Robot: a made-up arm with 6 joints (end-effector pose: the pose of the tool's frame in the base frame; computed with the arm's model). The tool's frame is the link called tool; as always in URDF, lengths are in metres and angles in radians. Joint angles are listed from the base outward.
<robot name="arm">
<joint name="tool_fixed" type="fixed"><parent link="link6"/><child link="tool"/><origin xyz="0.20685 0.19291 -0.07" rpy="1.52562 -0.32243 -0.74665"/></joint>
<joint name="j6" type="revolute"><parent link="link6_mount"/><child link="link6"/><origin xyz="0.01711 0.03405 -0.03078" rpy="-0.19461 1.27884 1.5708"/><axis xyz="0 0 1"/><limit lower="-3.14" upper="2.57" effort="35" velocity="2.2"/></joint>
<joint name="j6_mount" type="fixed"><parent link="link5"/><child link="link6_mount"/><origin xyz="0.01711 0.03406 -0.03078" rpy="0 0 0"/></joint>
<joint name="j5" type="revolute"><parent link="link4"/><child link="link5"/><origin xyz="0.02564 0.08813 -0.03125" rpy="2.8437 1.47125 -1.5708"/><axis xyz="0 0 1"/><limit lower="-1.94" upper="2.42" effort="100" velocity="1.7"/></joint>
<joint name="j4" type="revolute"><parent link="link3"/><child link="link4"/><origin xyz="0.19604 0.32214 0.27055" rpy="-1.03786 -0.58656 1.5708"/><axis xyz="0 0 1"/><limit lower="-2.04" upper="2.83" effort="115" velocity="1.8"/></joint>
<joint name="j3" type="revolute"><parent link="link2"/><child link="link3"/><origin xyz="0.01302 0.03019 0.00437" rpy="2.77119 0.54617 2.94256"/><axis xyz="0 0 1"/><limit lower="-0.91" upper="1.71" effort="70" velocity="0.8"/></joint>
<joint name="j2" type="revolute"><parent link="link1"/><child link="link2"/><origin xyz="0.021 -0.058 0.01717" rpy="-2.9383 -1.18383 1.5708"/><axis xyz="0 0 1"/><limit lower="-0.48" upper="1.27" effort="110" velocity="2.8"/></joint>
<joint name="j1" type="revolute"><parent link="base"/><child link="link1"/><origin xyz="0 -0.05 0.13" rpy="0.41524 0.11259 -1.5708"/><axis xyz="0 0 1"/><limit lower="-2.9" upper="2.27" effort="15" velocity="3"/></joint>
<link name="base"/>
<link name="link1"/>
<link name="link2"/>
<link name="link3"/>
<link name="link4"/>
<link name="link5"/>
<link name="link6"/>
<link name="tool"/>
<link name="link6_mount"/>
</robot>
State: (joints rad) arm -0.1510 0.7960 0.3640 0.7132 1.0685 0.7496
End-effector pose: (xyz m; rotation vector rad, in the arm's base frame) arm 0.0497 -0.6031 -0.1964 0.5728 -1.8788 -1.4231
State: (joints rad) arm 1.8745 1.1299 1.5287 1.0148 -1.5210 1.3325
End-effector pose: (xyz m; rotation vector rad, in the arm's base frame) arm 0.4166 -0.0653 0.2082 -1.3011 0.0355 -0.0146
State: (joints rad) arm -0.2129 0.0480 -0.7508 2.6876 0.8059 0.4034
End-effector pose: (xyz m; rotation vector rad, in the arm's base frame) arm -0.1789 -0.2477 0.0127 1.8946 -1.3423 -1.0083
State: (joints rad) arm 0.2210 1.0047 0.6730 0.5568 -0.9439 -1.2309
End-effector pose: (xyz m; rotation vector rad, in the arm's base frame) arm 0.1560 -0.6894 -0.4038 -0.7748 0.3210 0.7562
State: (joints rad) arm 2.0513 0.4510 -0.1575 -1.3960 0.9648 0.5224
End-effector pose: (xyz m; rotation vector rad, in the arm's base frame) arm 0.5534 -0.3031 0.4281 -0.1084 -2.8670 -0.7828
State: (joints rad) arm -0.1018 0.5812 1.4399 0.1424 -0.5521 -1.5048
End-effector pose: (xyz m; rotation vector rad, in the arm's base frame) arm 0.1073 -0.8488 0.1369 -1.1313 0.0609 0.2531
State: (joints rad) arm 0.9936 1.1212 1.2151 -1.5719 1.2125 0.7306
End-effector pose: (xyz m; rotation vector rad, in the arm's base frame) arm 0.4148 -0.6012 0.0123 -0.1610 -1.8423 -2.3776
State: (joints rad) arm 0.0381 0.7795 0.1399 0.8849 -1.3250 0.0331
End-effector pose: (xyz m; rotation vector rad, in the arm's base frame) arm -0.2956 -0.5825 -0.2725 -0.7153 1.4449 0.1382
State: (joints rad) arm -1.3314 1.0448 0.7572 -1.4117 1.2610 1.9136
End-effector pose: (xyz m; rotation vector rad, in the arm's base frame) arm -0.4650 -0.0103 -0.5221 0.5883 0.4608 2.3880
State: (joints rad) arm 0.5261 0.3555 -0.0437 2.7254 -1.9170 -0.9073
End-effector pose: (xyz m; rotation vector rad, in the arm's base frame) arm 0.2450 -0.3108 -0.0662 -1.0003 -1.4040 1.8491
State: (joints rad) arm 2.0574 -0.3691 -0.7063 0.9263 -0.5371 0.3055
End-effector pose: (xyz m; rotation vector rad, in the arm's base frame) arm 0.3904 -0.2046 0.6196 -2.6555 1.0142 -0.5398
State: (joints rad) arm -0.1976 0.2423 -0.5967 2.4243 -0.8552 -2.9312
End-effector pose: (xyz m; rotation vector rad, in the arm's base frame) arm -0.3269 0.0716 -0.1677 0.5326 -1.7932 1.8163
